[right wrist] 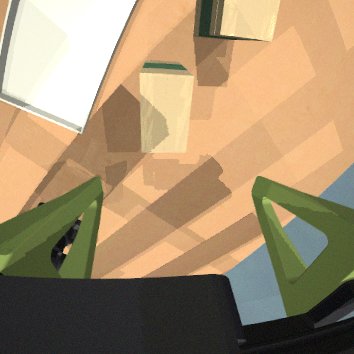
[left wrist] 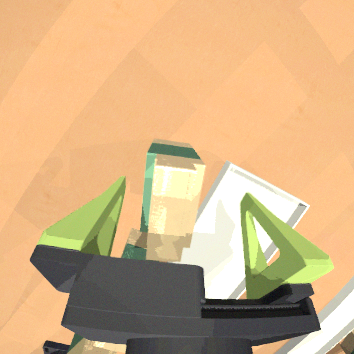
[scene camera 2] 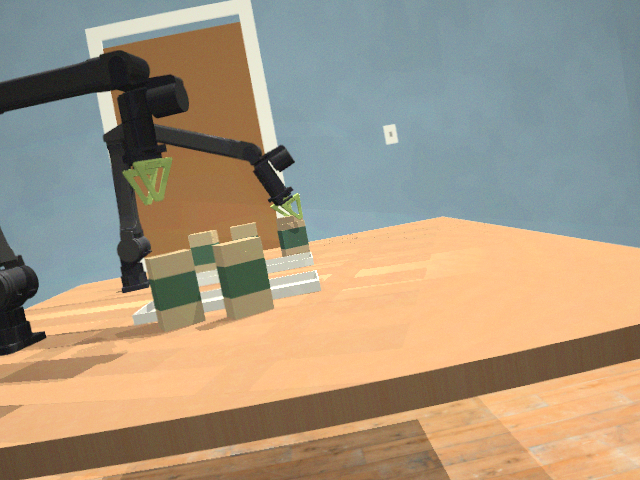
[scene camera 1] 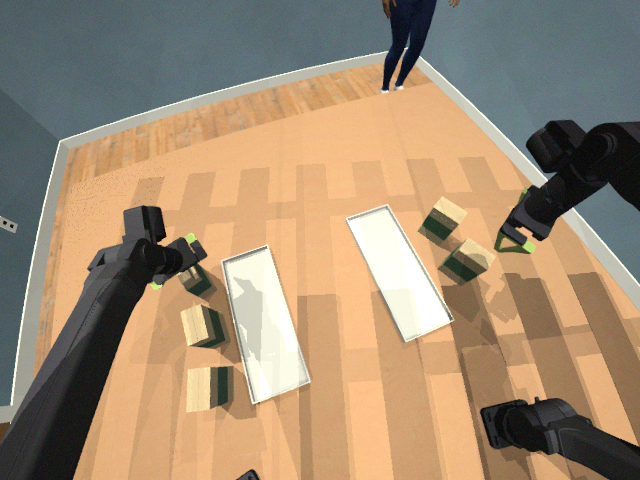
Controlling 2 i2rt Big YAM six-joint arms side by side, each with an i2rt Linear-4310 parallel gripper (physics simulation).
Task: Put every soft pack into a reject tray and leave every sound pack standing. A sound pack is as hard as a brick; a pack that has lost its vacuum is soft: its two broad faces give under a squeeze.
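Seen in the pictures: left gripper, fingertip midpoint: (left wrist: 185,189) (scene camera 2: 296,218) (scene camera 1: 183,261); right gripper, fingertip midpoint: (right wrist: 180,184) (scene camera 2: 153,203) (scene camera 1: 505,235); left arm's base at its link origin: (scene camera 2: 136,288); right arm's base at its link origin: (scene camera 2: 14,347) (scene camera 1: 507,422).
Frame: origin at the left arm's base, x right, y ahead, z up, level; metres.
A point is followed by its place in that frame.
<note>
Five tan packs with green bands stand upright. At scene camera 1's left are the back pack (scene camera 1: 196,281) {x 0.166, y 0.478, z 0.110 m} (scene camera 2: 293,240) {x 0.177, y 0.511, z 0.063 m} (left wrist: 175,200) {x 0.153, y 0.533, z 0.140 m}, middle pack (scene camera 1: 203,326) {x 0.147, y 0.352, z 0.140 m} and front pack (scene camera 1: 208,389) {x 0.103, y 0.229, z 0.140 m} (scene camera 2: 203,253) {x 0.107, y 0.231, z 0.075 m}. At its right are the farther pack (scene camera 1: 443,219) {x 0.804, y 0.243, z 0.119 m} (scene camera 2: 244,276) {x 0.852, y 0.248, z 0.075 m} (right wrist: 245,17) {x 0.829, y 0.224, z 0.141 m} and nearer pack (scene camera 1: 467,260) {x 0.761, y 0.122, z 0.125 m} (scene camera 2: 174,289) {x 0.811, y 0.119, z 0.074 m} (right wrist: 166,112) {x 0.787, y 0.124, z 0.140 m}. My left gripper (scene camera 1: 173,261) {x 0.161, y 0.539, z 0.128 m} (scene camera 2: 288,210) {x 0.161, y 0.539, z 0.128 m} (left wrist: 185,189) {x 0.161, y 0.539, z 0.128 m} is open above the back pack. My right gripper (scene camera 1: 514,242) {x 0.793, y 0.114, z 0.240 m} (scene camera 2: 152,200) {x 0.793, y 0.114, z 0.240 m} (right wrist: 180,184) {x 0.793, y 0.114, z 0.240 m} is open, beside and above the nearer pack. Firmness cannot be seen.
The left reject tray (scene camera 1: 281,330) {x 0.279, y 0.272, z 0.003 m} (left wrist: 215,225) {x 0.243, y 0.441, z 0.003 m} lies beside the three packs, holding no pack. The right reject tray (scene camera 1: 400,273) {x 0.651, y 0.209, z 0.003 m} (right wrist: 60,65) {x 0.632, y 0.119, z 0.003 m} lies beside the other two, also without a pack. A person (scene camera 1: 408,36) stands beyond the table.
</note>
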